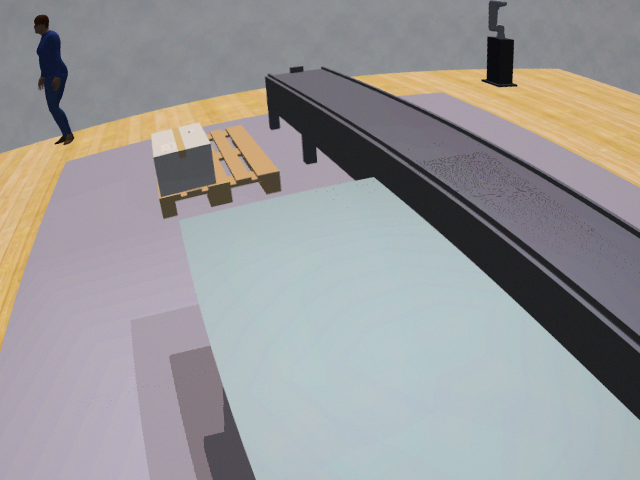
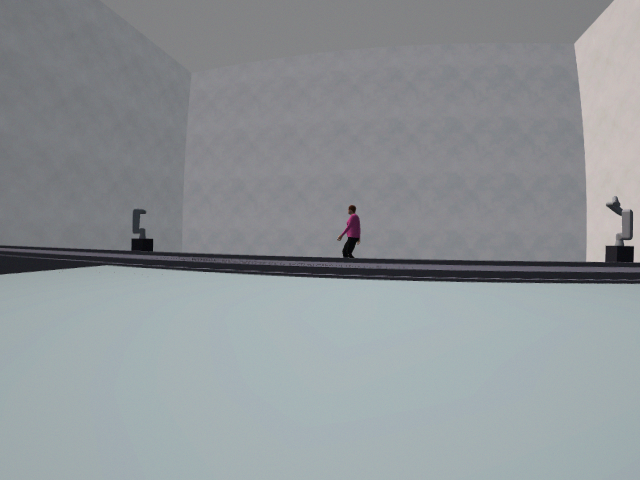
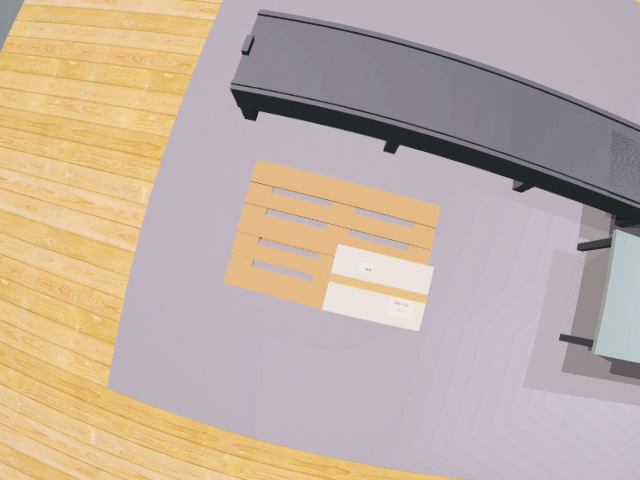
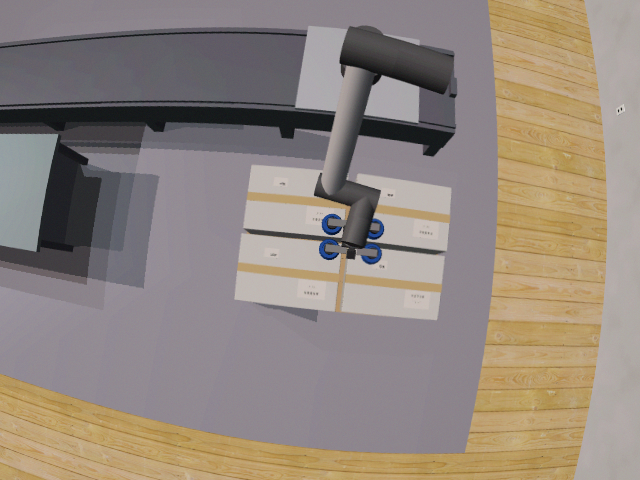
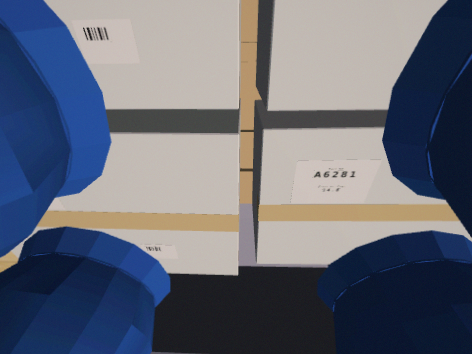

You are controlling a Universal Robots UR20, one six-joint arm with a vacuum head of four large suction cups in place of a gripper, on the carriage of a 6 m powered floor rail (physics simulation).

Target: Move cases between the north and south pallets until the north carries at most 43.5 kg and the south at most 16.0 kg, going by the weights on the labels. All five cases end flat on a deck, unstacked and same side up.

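Frame: origin at the arm's base, x ahead, y left, z up, level; millimetres.
Seen in the pictures: hand at its tool point: [image 5: 243,215].
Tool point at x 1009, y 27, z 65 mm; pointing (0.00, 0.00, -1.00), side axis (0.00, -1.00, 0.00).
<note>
Offsets run from my tool point to a thing's middle. Level surfaces: height alone.
My vacuum head [image 4: 351,238] [image 5: 245,170] has empty cups and hangs above the inner corners of four white taped cases on the south pallet [image 4: 340,291]. They are the rail-side left case @(dx -212, dy -315, dz -362 mm) [image 4: 268,217] [image 5: 320,240], rail-side right case @(dx -206, dy +288, dz -343 mm) [image 4: 408,198] [image 5: 190,175], front left case @(dx +193, dy -313, dz -352 mm) [image 4: 273,284] [image 5: 325,55] and front right case @(dx +191, dy +284, dz -364 mm) [image 4: 382,302] [image 5: 185,75]. All lie flat, unstacked. The rail-side left case's label reads A6281, with a blurred weight like 14.8. A fifth case [image 1: 183,170] [image 3: 356,297] lies flat on one corner of the north pallet [image 1: 253,152] [image 3: 289,178].
The dark floor rail [image 1: 330,129] [image 3: 413,77] [image 4: 206,67] runs past both pallets, with the pale carriage [image 4: 315,72] at its south end. A pale table @(dz -105 mm) [image 1: 387,310] [image 2: 336,361] [image 3: 620,310] [image 4: 25,191] stands between the pallets. People [image 1: 51,67] [image 2: 353,227] stand farther off.
</note>
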